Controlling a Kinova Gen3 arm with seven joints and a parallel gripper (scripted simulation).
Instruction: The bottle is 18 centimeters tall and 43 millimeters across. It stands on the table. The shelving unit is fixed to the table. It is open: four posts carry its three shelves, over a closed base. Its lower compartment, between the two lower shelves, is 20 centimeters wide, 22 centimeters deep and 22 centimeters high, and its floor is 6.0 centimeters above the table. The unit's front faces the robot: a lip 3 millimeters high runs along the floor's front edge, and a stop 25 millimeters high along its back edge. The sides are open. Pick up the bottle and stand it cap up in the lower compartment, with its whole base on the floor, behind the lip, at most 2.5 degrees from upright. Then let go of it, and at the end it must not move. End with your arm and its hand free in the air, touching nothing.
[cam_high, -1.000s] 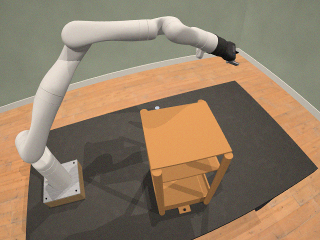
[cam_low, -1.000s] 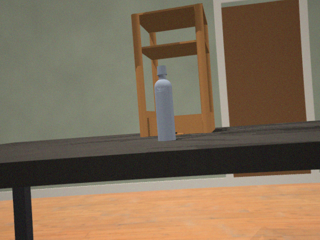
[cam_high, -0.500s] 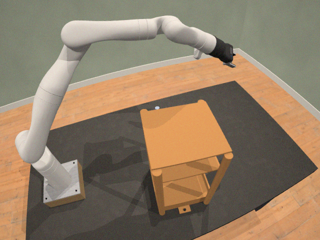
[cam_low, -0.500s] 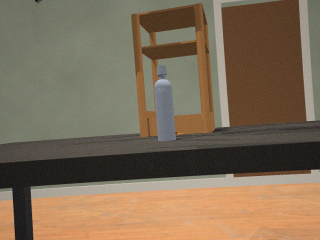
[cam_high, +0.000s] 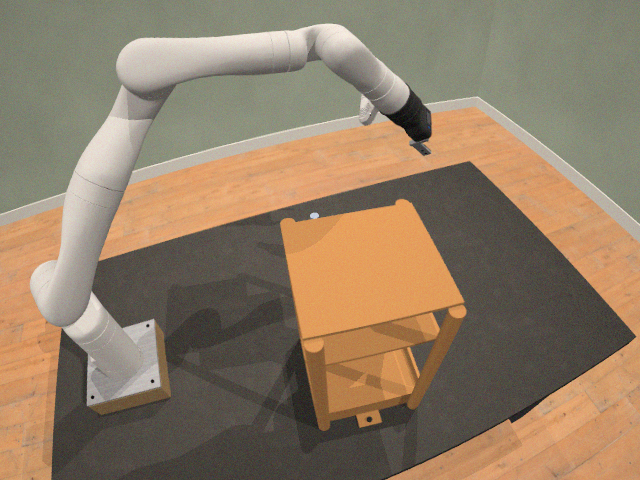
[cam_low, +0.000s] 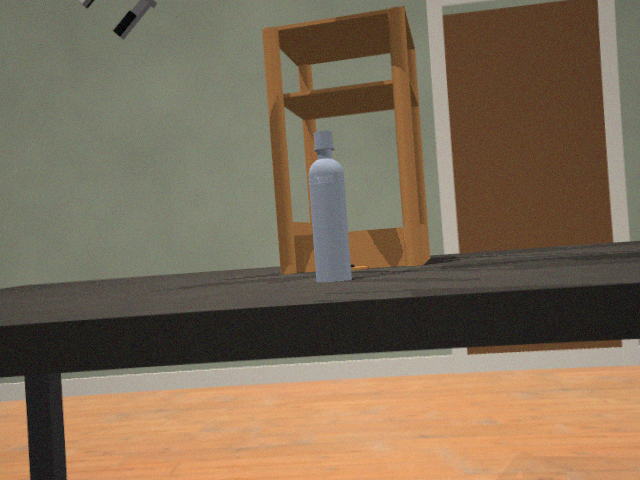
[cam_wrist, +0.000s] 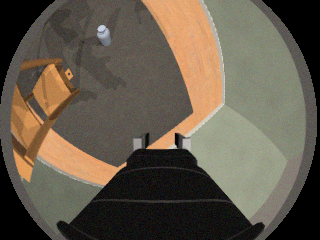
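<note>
Right now the bottle is 25 cm below my hand, 25 cm behind it and 8 cm to the left of it. From my hand the other things lie so: shelving unit (34 cm behind, 25 cm to the right, 17 cm below).
</note>
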